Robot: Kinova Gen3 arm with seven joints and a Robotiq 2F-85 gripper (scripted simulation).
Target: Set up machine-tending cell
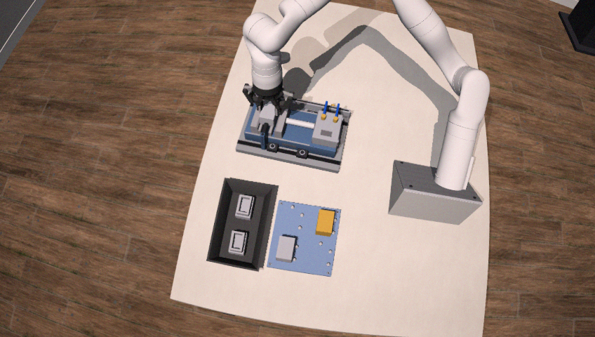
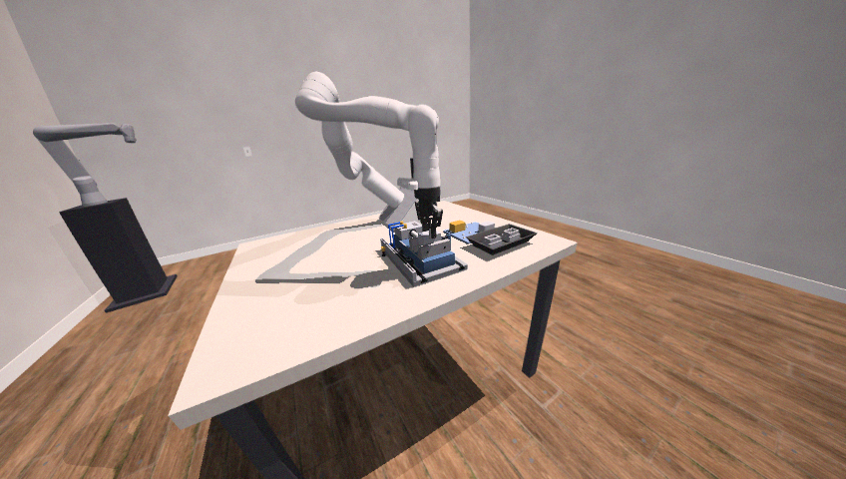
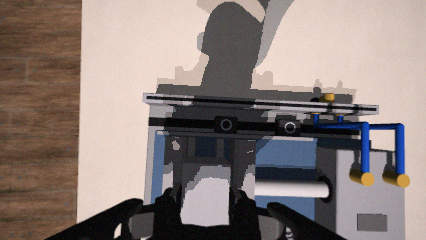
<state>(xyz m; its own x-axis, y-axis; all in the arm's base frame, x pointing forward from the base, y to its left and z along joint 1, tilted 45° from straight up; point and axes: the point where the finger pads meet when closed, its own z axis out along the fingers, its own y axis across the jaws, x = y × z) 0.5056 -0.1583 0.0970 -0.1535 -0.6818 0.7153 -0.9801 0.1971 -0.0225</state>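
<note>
Now: hand 9 cm past the white rod, 5 cm above it and 1 cm to the right of it. Also, from my hand: hose block 16 cm behind, 5 cm below, 3 cm to the left; then blue vise 8 cm below, 7 cm behind, 1 cm to the left; then brass blank 28 cm to the left, 17 cm behind, 10 cm below.
</note>
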